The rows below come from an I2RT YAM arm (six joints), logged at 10 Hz.
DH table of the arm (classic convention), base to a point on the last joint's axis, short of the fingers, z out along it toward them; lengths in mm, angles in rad. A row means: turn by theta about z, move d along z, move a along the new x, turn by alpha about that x. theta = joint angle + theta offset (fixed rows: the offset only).
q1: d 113.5  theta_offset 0  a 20  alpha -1.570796
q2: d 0  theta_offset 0  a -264  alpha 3.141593
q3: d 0  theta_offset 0.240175  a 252.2  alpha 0
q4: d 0  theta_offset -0.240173  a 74  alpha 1.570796
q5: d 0  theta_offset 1.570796  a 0  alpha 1.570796
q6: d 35.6  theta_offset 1.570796  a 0  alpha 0
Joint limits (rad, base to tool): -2.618..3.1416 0..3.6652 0..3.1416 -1.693..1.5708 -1.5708..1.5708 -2.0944..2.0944
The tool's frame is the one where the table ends.
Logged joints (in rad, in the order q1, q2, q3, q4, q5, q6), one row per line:
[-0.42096 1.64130 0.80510 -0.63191 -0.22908 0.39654]
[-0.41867 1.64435 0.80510 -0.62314 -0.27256 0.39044]
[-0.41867 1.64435 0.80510 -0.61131 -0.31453 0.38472]
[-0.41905 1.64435 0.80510 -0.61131 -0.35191 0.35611]
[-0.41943 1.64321 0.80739 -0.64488 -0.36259 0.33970]
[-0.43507 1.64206 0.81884 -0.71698 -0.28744 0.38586]
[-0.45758 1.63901 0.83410 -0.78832 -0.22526 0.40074]
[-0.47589 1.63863 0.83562 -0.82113 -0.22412 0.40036]
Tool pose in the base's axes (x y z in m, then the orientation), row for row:
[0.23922 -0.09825 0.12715 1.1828 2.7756 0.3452]
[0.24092 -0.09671 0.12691 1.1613 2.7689 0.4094]
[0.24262 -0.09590 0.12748 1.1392 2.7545 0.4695]
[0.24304 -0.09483 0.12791 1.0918 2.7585 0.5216]
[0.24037 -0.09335 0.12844 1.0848 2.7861 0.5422]
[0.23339 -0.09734 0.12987 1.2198 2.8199 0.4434]
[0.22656 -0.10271 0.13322 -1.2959 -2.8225 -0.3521]
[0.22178 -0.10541 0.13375 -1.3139 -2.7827 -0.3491]
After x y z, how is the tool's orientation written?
As a rotation vector, in radians.
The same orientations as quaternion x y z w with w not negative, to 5 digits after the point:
[0.38895 0.91273 0.11352 0.05237]
[0.38263 0.91231 0.13489 0.05559]
[0.37680 0.91108 0.15529 0.06199]
[0.36170 0.91386 0.17280 0.06465]
[0.35653 0.91569 0.17820 0.05147]
[0.39288 0.90824 0.14281 0.01867]
[-0.41459 -0.90298 -0.11264 0.00796]
[-0.42414 -0.89828 -0.11269 0.02228]

